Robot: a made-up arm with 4 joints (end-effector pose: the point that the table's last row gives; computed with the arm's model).
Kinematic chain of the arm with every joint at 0, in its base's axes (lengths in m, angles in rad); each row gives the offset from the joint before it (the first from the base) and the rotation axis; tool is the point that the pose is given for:
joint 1: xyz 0 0 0.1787 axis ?
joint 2: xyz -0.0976 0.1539 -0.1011 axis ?
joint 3: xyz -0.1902 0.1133 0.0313 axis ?
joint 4: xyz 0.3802 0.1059 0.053 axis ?
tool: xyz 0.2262 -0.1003 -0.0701
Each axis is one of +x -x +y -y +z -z.
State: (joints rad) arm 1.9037 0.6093 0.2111 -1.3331
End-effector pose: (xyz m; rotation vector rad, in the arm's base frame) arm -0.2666 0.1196 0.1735 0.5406 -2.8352 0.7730
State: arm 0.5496 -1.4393 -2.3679 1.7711
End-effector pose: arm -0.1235 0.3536 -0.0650 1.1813 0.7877 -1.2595
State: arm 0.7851 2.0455 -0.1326 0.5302
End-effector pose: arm -0.1130 -0.2681 0.3439 -1.1812 0.0239 -1.6646
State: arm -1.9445 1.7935 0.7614 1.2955
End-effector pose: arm -0.1432 -0.2214 0.2468 0.0310 -1.6052 -2.0610
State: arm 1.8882 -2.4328 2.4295 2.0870
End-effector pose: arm -0.1509 0.0208 0.6443 1.3250 -2.7284 0.5079
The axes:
joint 1: +y
joint 2: -z
joint 3: -x
joint 4: -y

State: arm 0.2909 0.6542 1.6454 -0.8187
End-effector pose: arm 0.0840 -0.0617 0.0873 -1.5342 1.3501 -0.9811
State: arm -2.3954 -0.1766 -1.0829 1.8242
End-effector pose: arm -0.1399 0.0516 0.2115 -1.1927 1.9131 -0.5495
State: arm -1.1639 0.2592 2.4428 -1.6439
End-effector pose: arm -0.0492 0.1286 0.2030 -0.2949 0.5271 -2.4573
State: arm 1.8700 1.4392 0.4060 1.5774
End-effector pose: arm 0.1286 -0.0724 -0.0318 -1.3648 0.5301 0.5508
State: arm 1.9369 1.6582 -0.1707 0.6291
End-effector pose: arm 0.0681 -0.2671 0.1925 -1.6134 0.8430 -0.6184
